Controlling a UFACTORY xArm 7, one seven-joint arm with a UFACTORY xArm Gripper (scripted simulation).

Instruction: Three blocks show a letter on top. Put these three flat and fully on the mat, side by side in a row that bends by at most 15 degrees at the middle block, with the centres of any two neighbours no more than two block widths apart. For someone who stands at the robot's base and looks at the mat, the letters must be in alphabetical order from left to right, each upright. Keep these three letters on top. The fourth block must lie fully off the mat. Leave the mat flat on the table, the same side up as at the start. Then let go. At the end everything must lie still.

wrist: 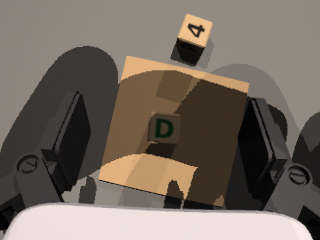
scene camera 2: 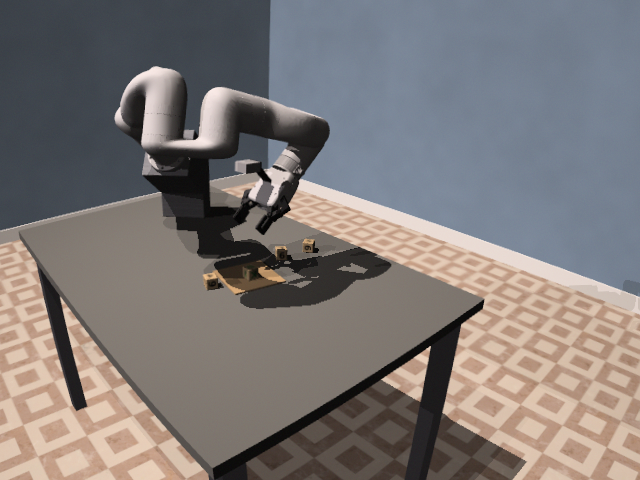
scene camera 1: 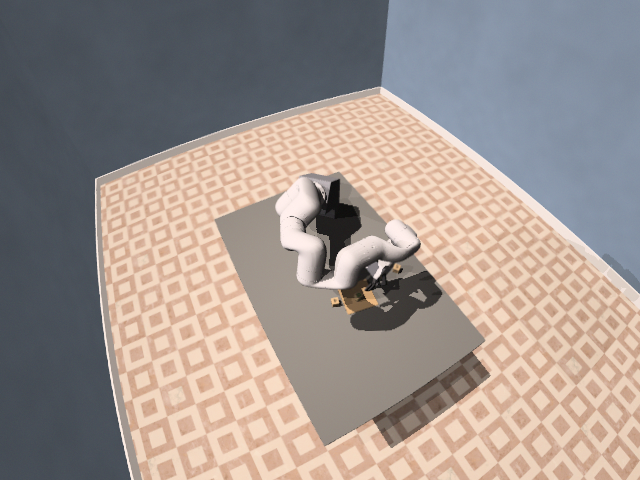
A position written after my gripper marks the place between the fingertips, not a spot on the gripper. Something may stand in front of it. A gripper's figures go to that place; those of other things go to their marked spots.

Labels:
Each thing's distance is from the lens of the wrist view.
my gripper (wrist: 165,114): 0.14 m
tan mat (wrist: 211,107): 0.28 m

